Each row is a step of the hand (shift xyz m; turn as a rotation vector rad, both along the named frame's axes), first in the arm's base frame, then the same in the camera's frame.
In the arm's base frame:
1: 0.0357 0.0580 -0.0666 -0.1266 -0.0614 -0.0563
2: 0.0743 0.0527 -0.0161 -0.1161 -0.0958 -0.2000
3: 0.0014 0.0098 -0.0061 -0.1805 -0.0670 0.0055
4: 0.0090 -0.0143 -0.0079 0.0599 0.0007 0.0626
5: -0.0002 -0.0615 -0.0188 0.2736 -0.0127 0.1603
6: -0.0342 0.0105 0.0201 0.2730 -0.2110 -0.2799
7: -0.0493 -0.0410 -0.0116 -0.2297 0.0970 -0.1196
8: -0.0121 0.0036 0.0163 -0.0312 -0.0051 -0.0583
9: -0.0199 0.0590 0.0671 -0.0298 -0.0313 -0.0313
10: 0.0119 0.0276 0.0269 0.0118 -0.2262 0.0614
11: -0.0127 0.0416 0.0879 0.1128 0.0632 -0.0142
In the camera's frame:
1: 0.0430 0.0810 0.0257 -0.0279 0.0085 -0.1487
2: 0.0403 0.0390 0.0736 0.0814 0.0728 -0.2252
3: 0.0009 0.0111 0.0034 -0.1007 -0.0272 -0.1619
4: 0.0166 -0.0071 -0.0047 0.0020 -0.0484 0.0718
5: 0.0354 -0.0344 -0.0413 0.0929 -0.1527 0.2622
6: -0.0399 0.0002 -0.0097 0.4415 -0.0209 -0.0447
7: -0.0106 -0.0162 -0.0622 -0.1208 0.1838 -0.1676
8: -0.0197 -0.0059 0.0007 0.0167 0.0380 -0.0517
9: -0.0780 0.0046 0.0477 0.0111 0.0008 -0.0522
10: -0.0192 0.0019 0.0354 0.0580 -0.2117 -0.0830
11: -0.0792 -0.0229 0.0532 0.0613 0.0400 0.1075

